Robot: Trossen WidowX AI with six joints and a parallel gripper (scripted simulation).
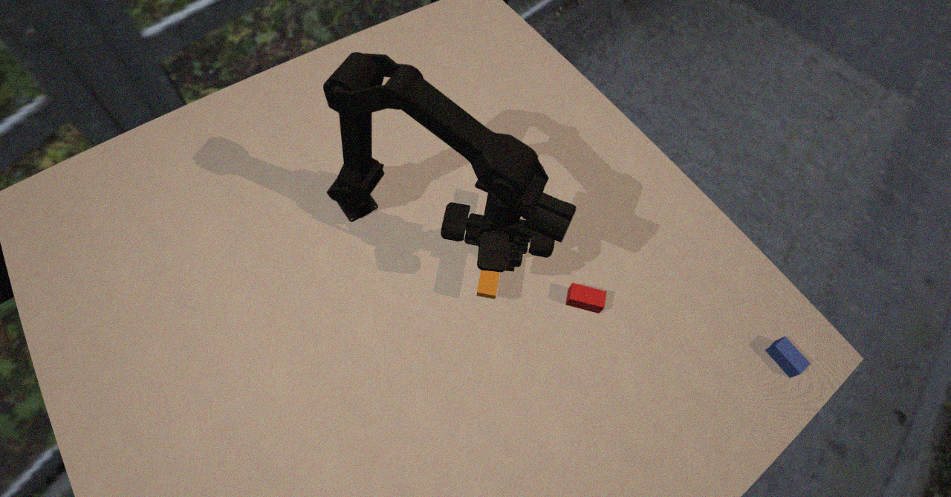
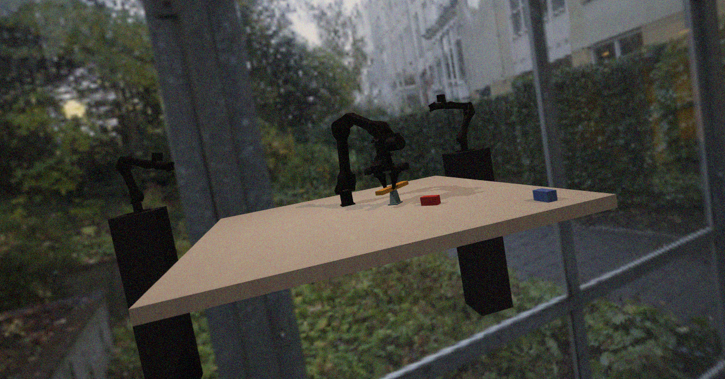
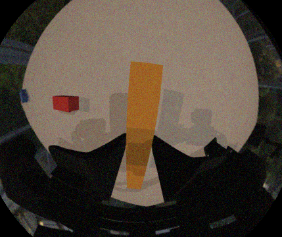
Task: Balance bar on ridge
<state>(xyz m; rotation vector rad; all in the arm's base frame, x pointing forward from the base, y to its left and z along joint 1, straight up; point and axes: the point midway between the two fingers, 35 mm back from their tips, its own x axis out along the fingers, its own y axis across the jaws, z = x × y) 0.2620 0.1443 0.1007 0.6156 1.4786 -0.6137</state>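
My gripper tip is 20 mm to the right of the orange bar and 20 mm past it. From my gripper tip the other things lie so: blue block: 480 mm ahead, 360 mm to the left, 50 mm below; then red block: 160 mm ahead, 110 mm to the left, 50 mm below.
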